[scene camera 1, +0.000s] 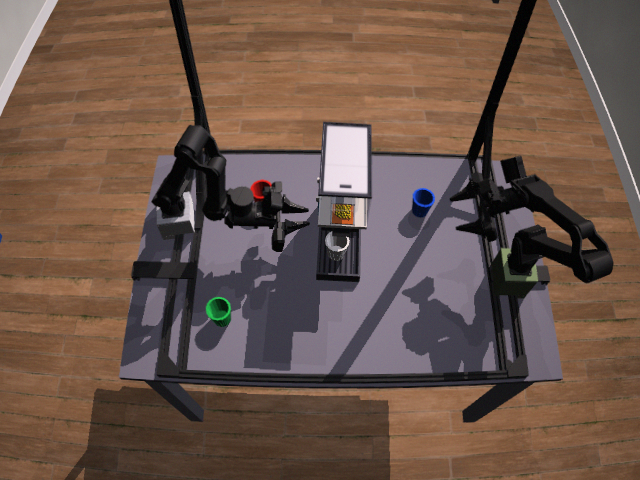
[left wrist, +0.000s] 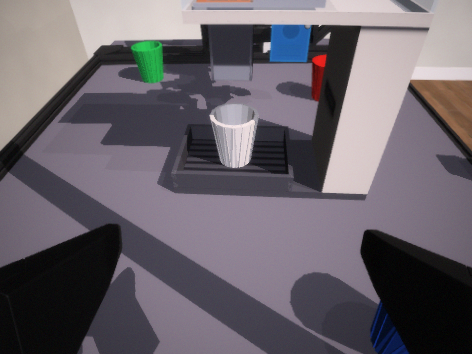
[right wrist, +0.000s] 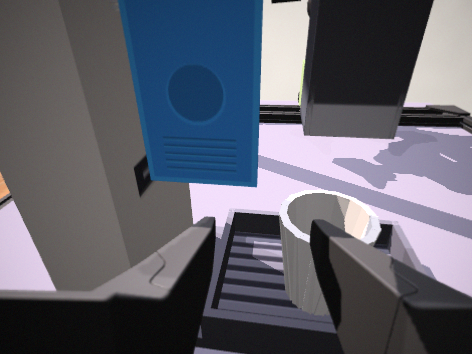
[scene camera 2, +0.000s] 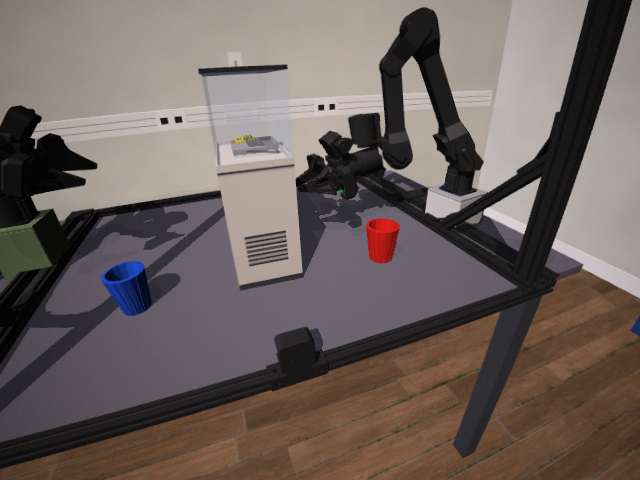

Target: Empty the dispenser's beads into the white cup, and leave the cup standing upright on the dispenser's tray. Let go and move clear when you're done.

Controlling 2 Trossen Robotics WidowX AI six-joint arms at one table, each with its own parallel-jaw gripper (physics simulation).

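Frame: origin at the left arm's base, x ahead, y left, z up, level; metres.
Seen in the pictures: left gripper, fingertip midpoint: (scene camera 1: 452, 214) (left wrist: 243, 238) (right wrist: 292, 10) (scene camera 2: 91, 173); right gripper, fingertip midpoint: (scene camera 1: 309, 216) (left wrist: 266, 57) (right wrist: 262, 228); left arm's base, link origin: (scene camera 1: 519, 264) (scene camera 2: 18, 220); right arm's base, link origin: (scene camera 1: 172, 207) (scene camera 2: 457, 189).
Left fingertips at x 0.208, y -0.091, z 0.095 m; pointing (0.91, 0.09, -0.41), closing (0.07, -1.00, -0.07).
Offsets run from my left fingertips to a thing's middle. "spot": to the spot under its first point.
The white cup @[dz -0.161, dx +0.295, dy +0.024 m] (scene camera 1: 337, 249) (left wrist: 235, 144) (right wrist: 299, 265) stands upright on the black slatted tray (scene camera 1: 338, 277) (left wrist: 232, 181) of the dispenser @[dz -0.029, dx +0.291, dy -0.026 m] (scene camera 1: 346, 155) (scene camera 2: 263, 217) (left wrist: 385, 105) (right wrist: 95, 150). Yellow beads @[spot: dz +0.025, dx +0.286, dy +0.024 m] (scene camera 1: 343, 211) (scene camera 2: 243, 138) lie in the clear hopper; the cup's bottom inside is hidden. My right gripper (scene camera 1: 308, 217) (right wrist: 262, 228) is partly open and empty, at the left of the tray in scene camera 1, apart from the cup. My left gripper (scene camera 1: 454, 212) (scene camera 2: 90, 174) (left wrist: 243, 238) is wide open and empty, far right of the dispenser in scene camera 1.
A blue panel @[dz -0.030, dx +0.349, dy -0.047 m] (left wrist: 290, 50) (right wrist: 200, 145) and a dark spout @[spot: dz -0.032, dx +0.265, dy +0.023 m] (left wrist: 231, 55) (right wrist: 365, 65) hang above the tray's level. A blue cup @[dz -0.173, dx +0.044, dy -0.141 m] (scene camera 1: 422, 204) (scene camera 2: 129, 291) stands between dispenser and left gripper. A red cup @[dz -0.173, dx +0.519, dy -0.145 m] (scene camera 1: 261, 187) (scene camera 2: 382, 242) stands beside the right arm; a green cup @[dz -0.173, dx +0.598, dy +0.234 m] (scene camera 1: 219, 312) (left wrist: 150, 62) stands front left.
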